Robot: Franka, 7 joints.
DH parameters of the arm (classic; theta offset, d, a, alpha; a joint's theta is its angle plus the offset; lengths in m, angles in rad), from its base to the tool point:
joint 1: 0 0.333 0 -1.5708
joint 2: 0 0 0 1.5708
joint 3: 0 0.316 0.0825 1.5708
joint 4: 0 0 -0.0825 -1.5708
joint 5: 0 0.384 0 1.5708
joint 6: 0 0 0.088 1.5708
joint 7: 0 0.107 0 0
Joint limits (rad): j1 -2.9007..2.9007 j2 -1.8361..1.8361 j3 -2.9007..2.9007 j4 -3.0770..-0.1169 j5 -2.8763..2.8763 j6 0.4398..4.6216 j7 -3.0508..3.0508
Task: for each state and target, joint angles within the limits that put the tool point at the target. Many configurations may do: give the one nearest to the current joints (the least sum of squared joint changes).
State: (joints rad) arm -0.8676 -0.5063 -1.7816 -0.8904 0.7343 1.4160 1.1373
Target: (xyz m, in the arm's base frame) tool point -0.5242 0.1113 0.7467
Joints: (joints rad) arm -1.1924 -0.5395 -1.8535 -1.0152 0.6577 1.0336 1.1373
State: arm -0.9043 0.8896 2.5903 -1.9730 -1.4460 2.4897 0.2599
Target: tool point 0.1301 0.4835 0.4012
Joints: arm -1.0081 0.2031 2.3344 -2.3708 -1.4446 2.4221 0.2599
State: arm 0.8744 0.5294 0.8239 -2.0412 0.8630 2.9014 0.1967
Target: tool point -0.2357 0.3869 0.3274
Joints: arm 1.2270 -0.1652 1.0293 -2.6038 0.9566 2.9953 0.1967
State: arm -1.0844 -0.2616 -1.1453 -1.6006 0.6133 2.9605 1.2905
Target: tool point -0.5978 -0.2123 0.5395
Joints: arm -0.9255 -0.5564 -1.5978 -1.8962 0.6543 2.8928 1.2905
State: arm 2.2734 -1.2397 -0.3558 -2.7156 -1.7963 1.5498 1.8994
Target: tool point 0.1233 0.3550 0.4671
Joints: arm 2.3105 -0.9582 -0.7366 -2.7061 -1.8040 1.5966 1.8994
